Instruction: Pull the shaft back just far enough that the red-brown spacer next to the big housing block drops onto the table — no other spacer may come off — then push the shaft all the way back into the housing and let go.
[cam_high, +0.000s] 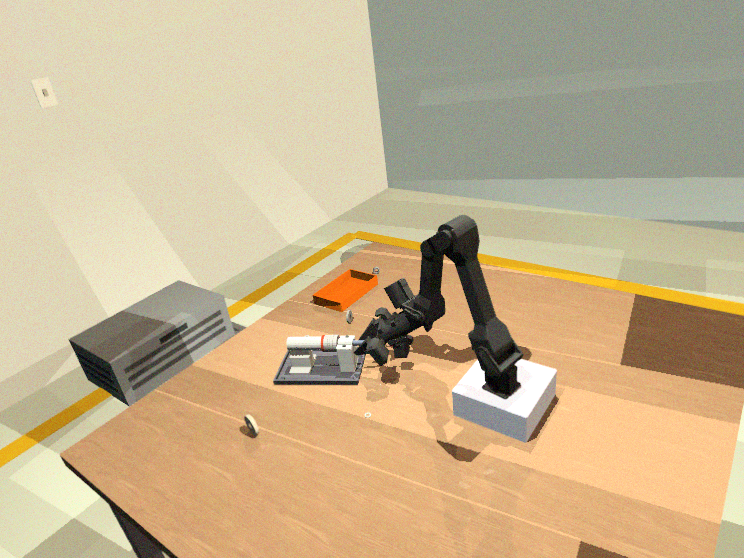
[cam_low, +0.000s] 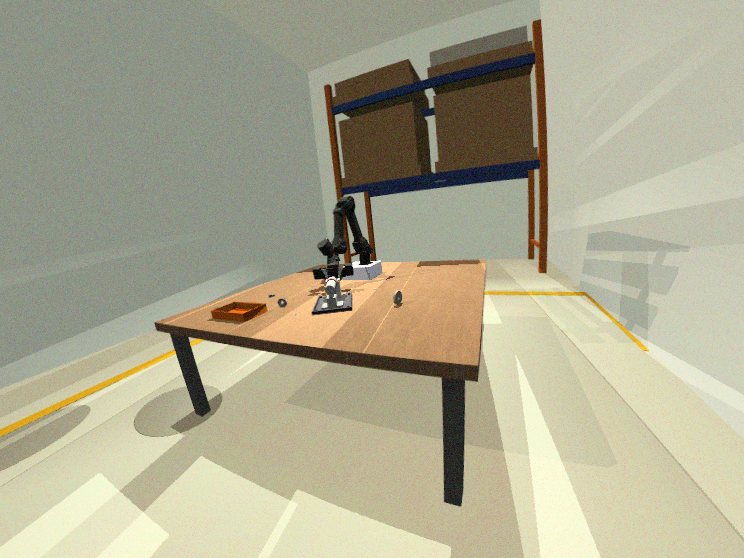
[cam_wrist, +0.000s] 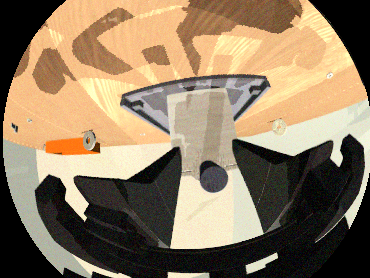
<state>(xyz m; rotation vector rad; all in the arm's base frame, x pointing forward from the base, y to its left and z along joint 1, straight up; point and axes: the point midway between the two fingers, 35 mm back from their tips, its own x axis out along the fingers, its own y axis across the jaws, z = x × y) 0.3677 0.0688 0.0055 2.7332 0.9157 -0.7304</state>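
The red-brown spacer is 7 cm ahead of my gripper tip, 5 cm to the left of it and 2 cm above it. Also, from my gripper tip: pale ring (33 cm to the left, 4 cm below, 2 cm ahead); then orange tray (33 cm ahead, 25 cm to the right, 5 cm below); then shaft (3 cm ahead, 2 cm to the left, 2 cm above).
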